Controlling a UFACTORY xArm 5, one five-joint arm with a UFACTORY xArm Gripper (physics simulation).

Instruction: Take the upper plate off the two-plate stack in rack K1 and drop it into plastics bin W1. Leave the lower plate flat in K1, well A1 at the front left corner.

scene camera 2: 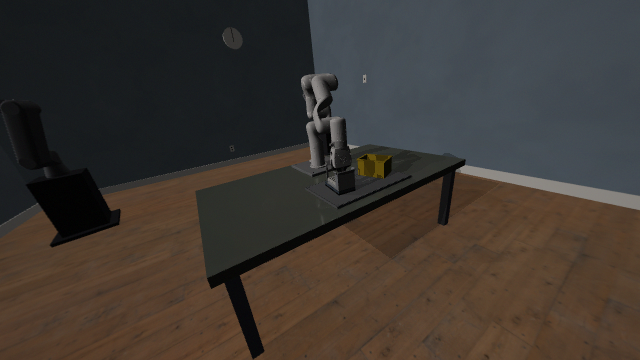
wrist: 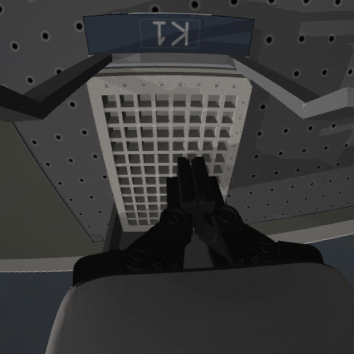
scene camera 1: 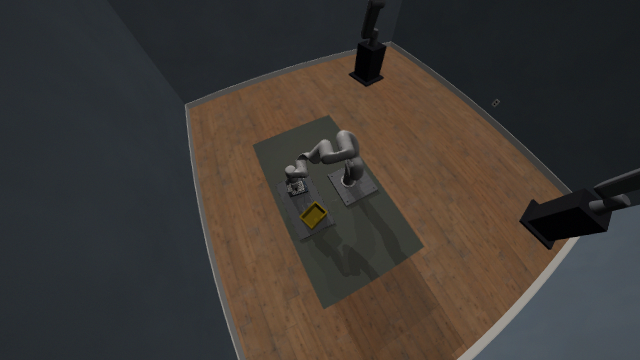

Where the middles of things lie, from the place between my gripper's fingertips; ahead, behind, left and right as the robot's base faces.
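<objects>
Gridded plate (wrist: pixel 146 116): 10 mm below my hand, 10 mm to the right of it.
</objects>
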